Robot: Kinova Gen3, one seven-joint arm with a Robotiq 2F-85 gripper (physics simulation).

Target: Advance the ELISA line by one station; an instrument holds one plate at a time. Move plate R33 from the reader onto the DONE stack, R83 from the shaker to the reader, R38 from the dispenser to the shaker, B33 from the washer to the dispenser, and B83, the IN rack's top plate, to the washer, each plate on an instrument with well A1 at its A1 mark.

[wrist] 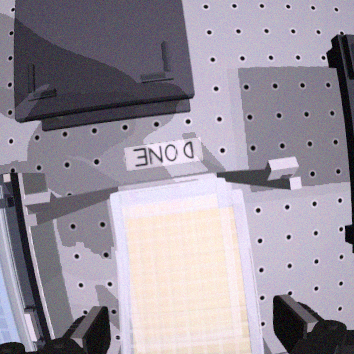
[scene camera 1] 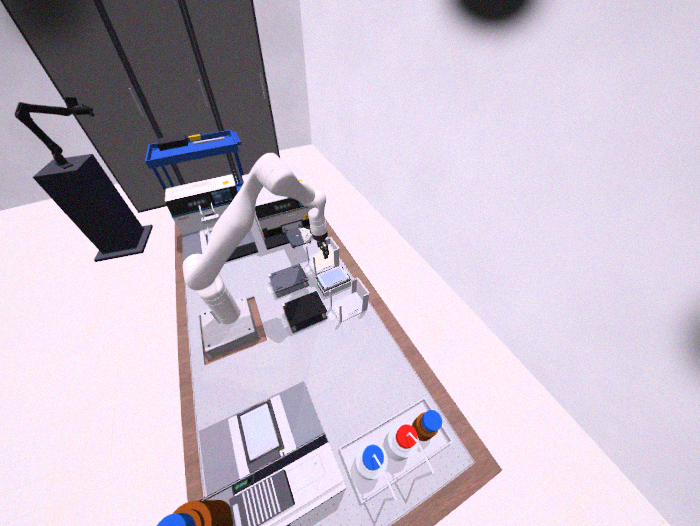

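My gripper is open and empty, its fingers wide apart on either side of a pale yellow plate with a clear rim. This plate is in the white-posted holder behind the DONE label; its near part runs off the wrist view. A plate with a light blue top sits on the device beside it. A pale plate lies on the large instrument in the foreground of the scene view. Plate names and A1 marks are not readable.
A dark grey block and a black block stand near the holders. A white posted rack is beside the blue-topped plate. Two instruments stand at the back. Capped bottles stand at the front right.
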